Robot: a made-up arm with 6 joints. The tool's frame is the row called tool.
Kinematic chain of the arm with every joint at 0, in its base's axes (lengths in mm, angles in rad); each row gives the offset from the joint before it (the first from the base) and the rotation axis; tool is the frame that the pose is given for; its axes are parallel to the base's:
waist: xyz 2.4 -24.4 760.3 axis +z
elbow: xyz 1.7 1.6 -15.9 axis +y
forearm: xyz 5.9 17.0 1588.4 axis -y
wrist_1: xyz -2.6 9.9 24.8 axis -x
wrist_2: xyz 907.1 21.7 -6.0 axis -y
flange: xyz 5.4 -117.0 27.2 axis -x
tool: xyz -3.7 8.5 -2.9
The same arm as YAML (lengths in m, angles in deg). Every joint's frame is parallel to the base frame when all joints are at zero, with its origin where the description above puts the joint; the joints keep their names.
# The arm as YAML. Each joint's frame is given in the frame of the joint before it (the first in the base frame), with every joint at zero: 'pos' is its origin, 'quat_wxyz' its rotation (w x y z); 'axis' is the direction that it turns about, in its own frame. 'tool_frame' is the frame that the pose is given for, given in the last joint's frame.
length_unit: m
angle_unit: deg
joints:
  - joint: waist
    pos: [0.0024, -0.0244, 0.7603]
    quat_wxyz: [1.0, 0.0, 0.0, 0.0]
    axis: "+z"
  - joint: elbow
    pos: [0.0017, 0.0016, -0.0159]
    quat_wxyz: [1.0, 0.0, 0.0, 0.0]
    axis: "+y"
  - joint: forearm
    pos: [0.0059, 0.017, 1.5884]
    quat_wxyz: [1.0, 0.0, 0.0, 0.0]
    axis: "-y"
  - joint: wrist_1
    pos: [-0.0026, 0.0099, 0.0248]
    quat_wxyz: [1.0, 0.0, 0.0, 0.0]
    axis: "-x"
  - joint: wrist_2
    pos: [0.9071, 0.0217, -0.006]
    quat_wxyz: [1.0, 0.0, 0.0, 0.0]
    axis: "-y"
  - joint: flange
    pos: [0.0054, -0.117, 0.0272]
    quat_wxyz: [1.0, 0.0, 0.0, 0.0]
    axis: "-x"
tool_frame:
  pos: [-0.0037, 0.0085, -0.0029]
  quat_wxyz: [1.0, 0.0, 0.0, 0.0]

